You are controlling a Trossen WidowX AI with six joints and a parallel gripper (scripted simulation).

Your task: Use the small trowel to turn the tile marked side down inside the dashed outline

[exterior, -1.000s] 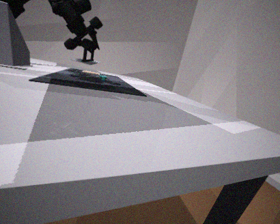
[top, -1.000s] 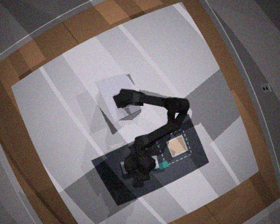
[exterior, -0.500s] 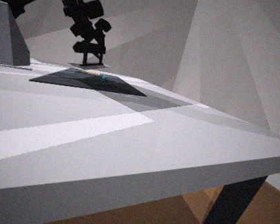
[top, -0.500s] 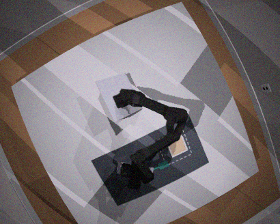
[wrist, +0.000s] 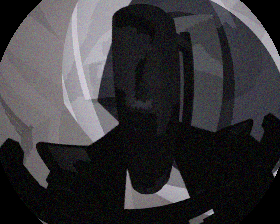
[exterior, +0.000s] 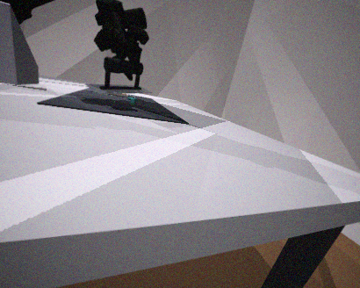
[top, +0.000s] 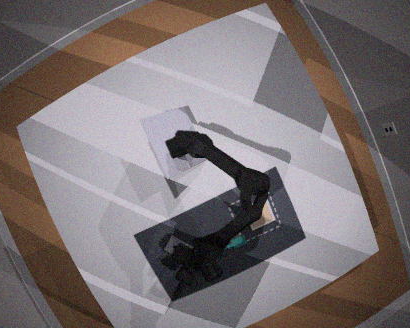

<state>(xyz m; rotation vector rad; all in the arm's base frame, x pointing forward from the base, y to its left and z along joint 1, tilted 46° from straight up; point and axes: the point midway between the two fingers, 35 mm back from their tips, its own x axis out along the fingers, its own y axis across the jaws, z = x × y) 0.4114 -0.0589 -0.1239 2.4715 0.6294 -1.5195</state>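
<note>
My gripper tip is now 10 mm past the trowel and 20 mm to the right of it. The rest, counted from my gripper tip: tile (60 mm behind, 340 mm to the left, 90 mm below); dark mat (30 mm behind, 160 mm to the left, 110 mm below).
</note>
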